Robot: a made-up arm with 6 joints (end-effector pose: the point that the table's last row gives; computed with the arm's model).
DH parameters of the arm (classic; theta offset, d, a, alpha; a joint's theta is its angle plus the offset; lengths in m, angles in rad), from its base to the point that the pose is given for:
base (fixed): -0.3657 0 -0.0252 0
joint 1: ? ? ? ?
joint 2: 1.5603 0 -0.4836 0
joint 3: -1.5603 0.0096 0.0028 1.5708
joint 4: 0 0.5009 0.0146 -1.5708
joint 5: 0 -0.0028 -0.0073 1.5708
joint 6: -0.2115 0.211 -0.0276 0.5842
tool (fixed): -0.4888 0.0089 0 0
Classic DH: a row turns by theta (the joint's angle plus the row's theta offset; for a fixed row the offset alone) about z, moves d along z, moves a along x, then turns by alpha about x.
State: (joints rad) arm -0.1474 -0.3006 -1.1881 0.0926 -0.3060 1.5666
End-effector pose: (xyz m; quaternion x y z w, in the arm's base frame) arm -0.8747 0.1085 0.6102 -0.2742 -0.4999 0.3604 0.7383
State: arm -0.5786 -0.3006 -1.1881 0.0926 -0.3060 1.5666
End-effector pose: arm -0.7552 0.4552 0.6102 -0.3748 -0.4296 0.1941 0.7983
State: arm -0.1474 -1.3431 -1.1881 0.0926 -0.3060 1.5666
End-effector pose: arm -0.8519 0.1052 -0.3604 -0.4693 -0.7708 0.2140 0.3740
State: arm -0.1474 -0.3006 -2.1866 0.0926 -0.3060 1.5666
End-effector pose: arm -0.5574 0.0614 0.0123 -0.4634 -0.7631 0.2217 0.3921
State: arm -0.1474 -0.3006 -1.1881 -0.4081 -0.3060 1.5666
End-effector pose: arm -0.8710 0.1397 0.5998 -0.1086 -0.5935 0.2021 0.7714
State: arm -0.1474 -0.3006 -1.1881 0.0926 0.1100 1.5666
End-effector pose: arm -0.8784 0.1175 0.7000 -0.1833 -0.3439 0.3801 0.8389
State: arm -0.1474 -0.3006 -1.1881 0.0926 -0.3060 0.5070
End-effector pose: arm -0.8677 0.1207 0.5856 0.1594 -0.6815 0.1327 0.7019
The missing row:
joint 1: 0.3657 0.145 0.0001 -1.5708
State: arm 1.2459 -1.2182 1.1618 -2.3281 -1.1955 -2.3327
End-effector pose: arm -0.2594 -0.2785 0.9071 -0.4396 0.5212 0.5666 0.4627
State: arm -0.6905 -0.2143 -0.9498 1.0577 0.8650 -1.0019
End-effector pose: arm -0.4476 0.5740 0.9378 -0.0626 -0.4081 -0.6285 0.6592
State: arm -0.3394 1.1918 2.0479 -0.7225 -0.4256 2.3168
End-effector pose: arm 0.4034 -0.1047 -0.3785 -0.5454 -0.8159 -0.0320 0.1891
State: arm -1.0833 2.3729 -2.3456 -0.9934 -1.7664 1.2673
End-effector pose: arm 0.2208 -0.1140 0.2464 -0.5359 -0.2205 -0.4686 0.6668
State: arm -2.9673 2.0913 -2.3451 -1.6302 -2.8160 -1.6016
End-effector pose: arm -0.3864 -0.1139 0.1995 -0.8997 -0.3756 0.1500 0.1640
